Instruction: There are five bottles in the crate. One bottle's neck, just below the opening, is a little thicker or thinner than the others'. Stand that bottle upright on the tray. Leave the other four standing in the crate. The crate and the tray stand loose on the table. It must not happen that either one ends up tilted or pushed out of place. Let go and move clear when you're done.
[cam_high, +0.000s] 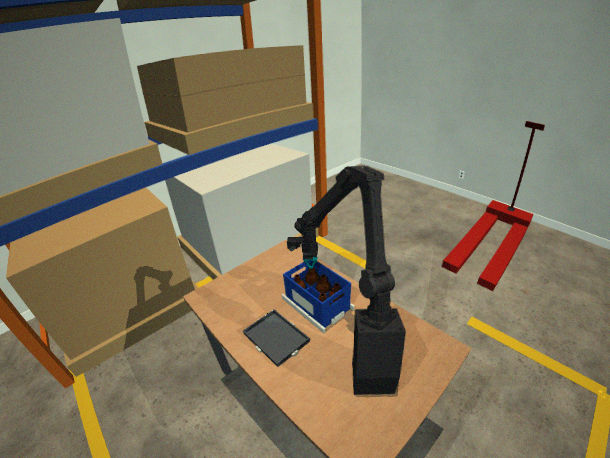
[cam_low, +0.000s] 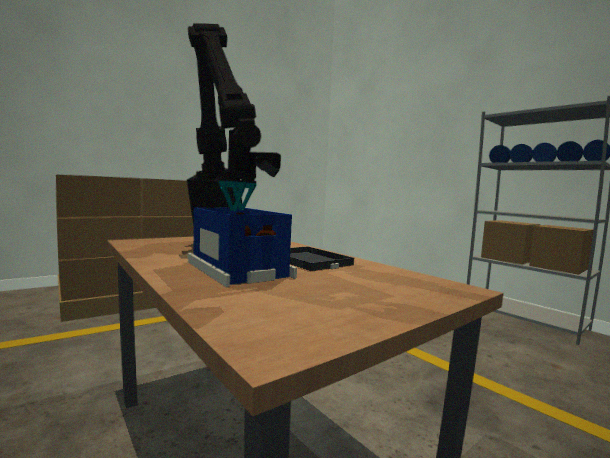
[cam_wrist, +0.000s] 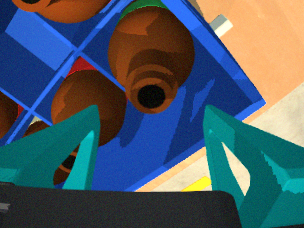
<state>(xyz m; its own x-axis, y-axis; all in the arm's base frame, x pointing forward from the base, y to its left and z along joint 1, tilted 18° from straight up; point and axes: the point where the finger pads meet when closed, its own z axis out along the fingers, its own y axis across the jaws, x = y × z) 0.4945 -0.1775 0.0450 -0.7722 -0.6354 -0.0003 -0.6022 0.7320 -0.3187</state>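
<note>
The bottle is 1 cm ahead of my hand, 9 cm to the left of it and 10 cm below it. Round my hand: crate (8 cm behind, 6 cm to the left, 11 cm below); then dark tray (7 cm behind, 34 cm to the left, 18 cm below).
</note>
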